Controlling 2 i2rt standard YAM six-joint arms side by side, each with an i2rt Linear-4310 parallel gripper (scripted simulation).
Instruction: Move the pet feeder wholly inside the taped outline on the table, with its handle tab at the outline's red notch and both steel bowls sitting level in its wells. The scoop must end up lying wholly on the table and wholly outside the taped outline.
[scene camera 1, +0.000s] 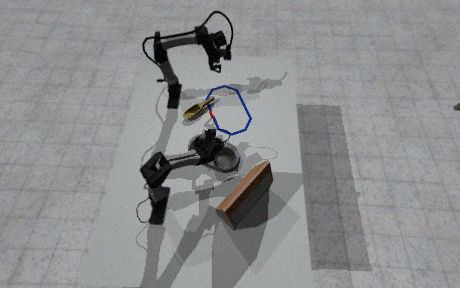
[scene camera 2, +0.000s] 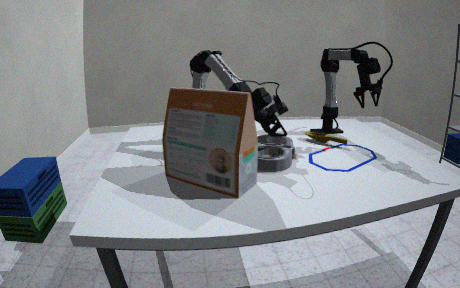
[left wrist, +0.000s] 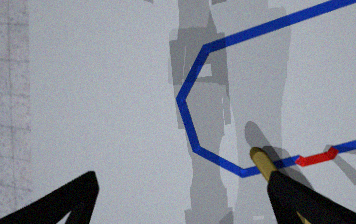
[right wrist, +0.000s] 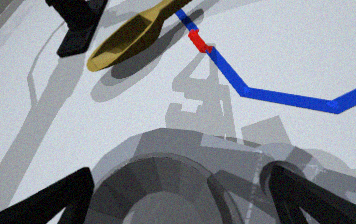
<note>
In view: my left gripper (left wrist: 182, 179), my right gripper (right wrist: 180, 175) and a food bag (scene camera 2: 209, 139).
The food bag shows as well in scene camera 1 (scene camera 1: 232, 210). The left wrist view does not show the food bag: it is out of frame. The right wrist view misses the food bag: it is out of frame.
</note>
